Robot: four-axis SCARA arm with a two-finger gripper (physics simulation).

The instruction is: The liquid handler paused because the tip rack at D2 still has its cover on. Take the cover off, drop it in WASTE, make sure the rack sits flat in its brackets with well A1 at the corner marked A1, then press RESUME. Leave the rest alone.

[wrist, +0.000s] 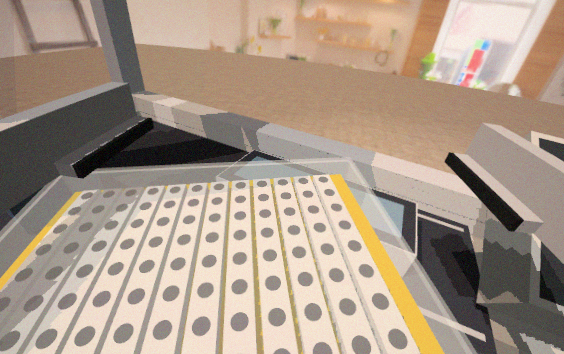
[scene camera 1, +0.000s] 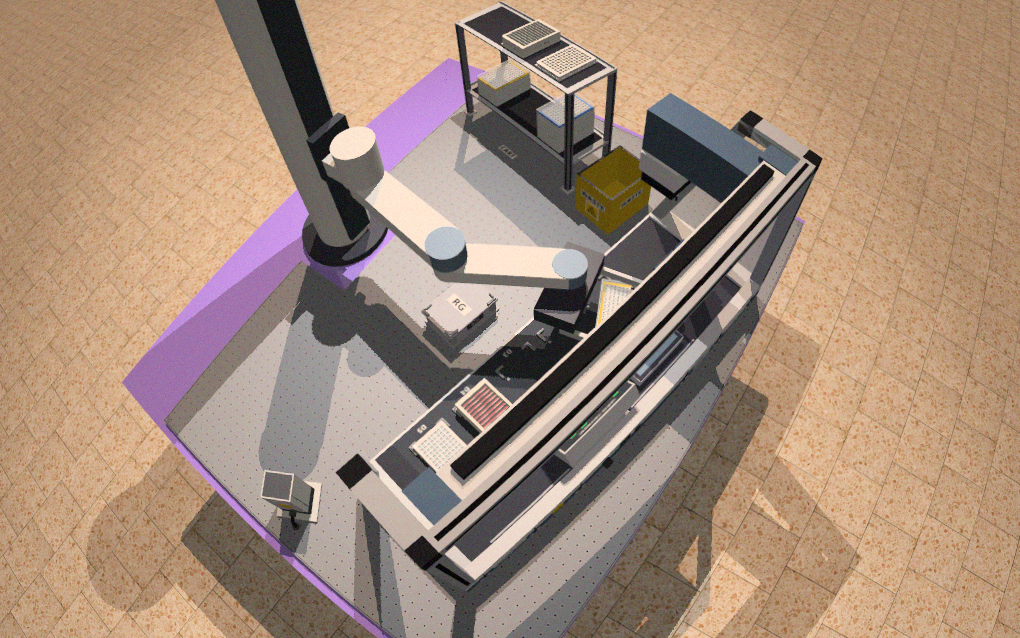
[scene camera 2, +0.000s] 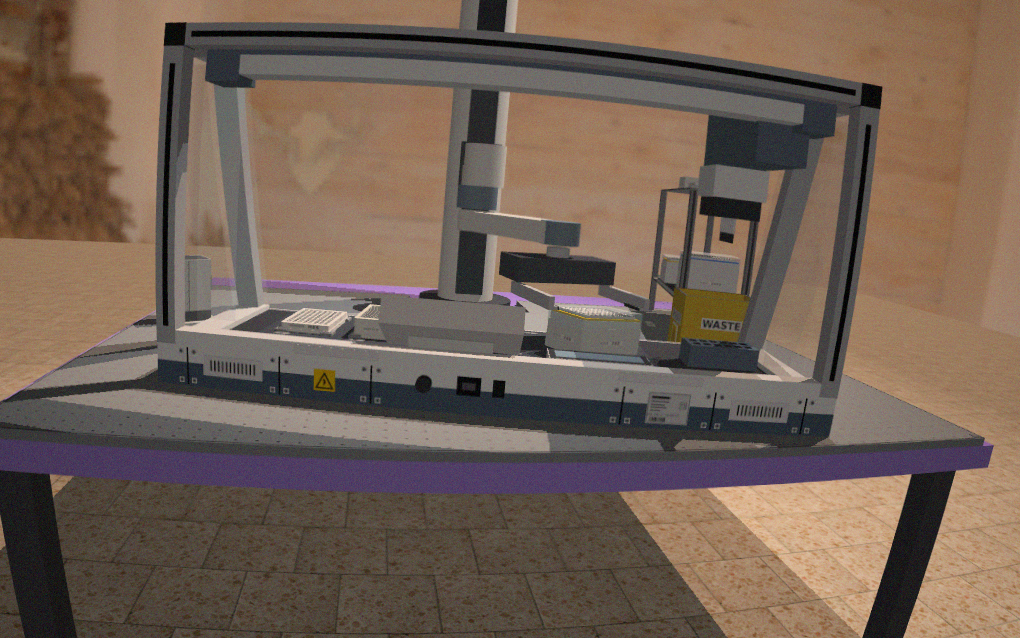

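Pixels of known places: gripper, fingertip midpoint: [wrist: 300,121] [scene camera 2: 601,304]; arm's base, link origin: [scene camera 1: 345,228].
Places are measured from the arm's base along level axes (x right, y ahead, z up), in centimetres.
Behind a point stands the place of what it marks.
Observation:
The tip rack [scene camera 1: 615,302] @[z 13.6, x -12.0, y 74.8 cm] [scene camera 2: 594,334] [wrist: 240,257] @[z 13.8, x -10.3, y 75.9 cm] is white with a yellow rim and stands on the deck. A clear cover [wrist: 150,175] @[z 13.8, x -15.4, y 78.1 cm] is over it; its edges show around the rack in the wrist view. My gripper [scene camera 1: 573,293] [scene camera 2: 580,297] [wrist: 300,121] @[z 15.7, x -10.3, y 82.0 cm] is open and empty, with its fingers wide apart near cover-top height, one towards each side of the rack. The yellow WASTE bin [scene camera 1: 630,206] @[z 6.3, x -42.9, y 62.2 cm] [scene camera 2: 695,306] stands beside the deck with its top open. A bluish screen [scene camera 1: 658,359] @[z 42.8, x 9.2, y 92.1 cm] is on the front; no RESUME label is readable. The A1 mark and brackets under the rack are hidden.
The gantry beam [scene camera 1: 616,319] @[z 52.3, x 12.0, y 85.0 cm] [scene camera 2: 526,78] @[z 45.8, x 6.3, y 92.7 cm] spans above the deck. A grey RG box [scene camera 1: 460,319] @[z 6.3, x 6.8, y 46.7 cm] stands behind the deck. A red-striped rack [scene camera 1: 483,406] @[z 9.4, x 21.4, y 64.3 cm] and white plate [scene camera 1: 442,445] @[z 7.4, x 32.7, y 61.9 cm] sit further along. A shelf unit [scene camera 1: 569,142] @[z 20.3, x -41.8, y 44.3 cm] stands beside the bin.

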